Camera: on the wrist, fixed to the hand. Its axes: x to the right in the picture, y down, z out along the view.
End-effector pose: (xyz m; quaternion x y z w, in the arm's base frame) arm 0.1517 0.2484 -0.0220 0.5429 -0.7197 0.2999 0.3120
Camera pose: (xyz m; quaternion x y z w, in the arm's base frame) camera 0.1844 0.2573 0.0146 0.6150 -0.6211 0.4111 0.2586
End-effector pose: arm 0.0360 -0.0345 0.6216 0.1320 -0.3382 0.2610 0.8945
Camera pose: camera 0.0826 -0.0419 0.6055 0.2845 -0.2560 0.2667 0.8845
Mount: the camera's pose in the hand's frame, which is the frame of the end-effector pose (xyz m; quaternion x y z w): 0.0160 -0.0330 -0.0338 0.1611 0.0311 -0.0547 0.9849
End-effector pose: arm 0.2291 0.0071 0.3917 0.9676 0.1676 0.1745 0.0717
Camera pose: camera 0.2211 0.0462 0.4216 -0.9500 -0.2484 -0.1710 0.0809
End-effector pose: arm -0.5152 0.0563 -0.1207 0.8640 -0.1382 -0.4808 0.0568
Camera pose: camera -0.4725 0.0820 -0.1234 -0.8826 0.1645 0.4275 0.1053
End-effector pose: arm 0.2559 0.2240 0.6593 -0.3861 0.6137 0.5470 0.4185
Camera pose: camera 0.2779 0.1867 0.6346 -0.3634 0.6845 0.4050 0.4852
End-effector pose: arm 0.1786 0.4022 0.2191 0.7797 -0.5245 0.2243 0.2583
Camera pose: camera 0.2123 0.4230 0.2494 0.8313 -0.4298 0.3155 0.1574
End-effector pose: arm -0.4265 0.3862 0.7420 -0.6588 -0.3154 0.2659 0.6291
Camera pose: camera -0.3934 0.3762 0.7779 -0.5385 -0.2843 0.2578 0.7501
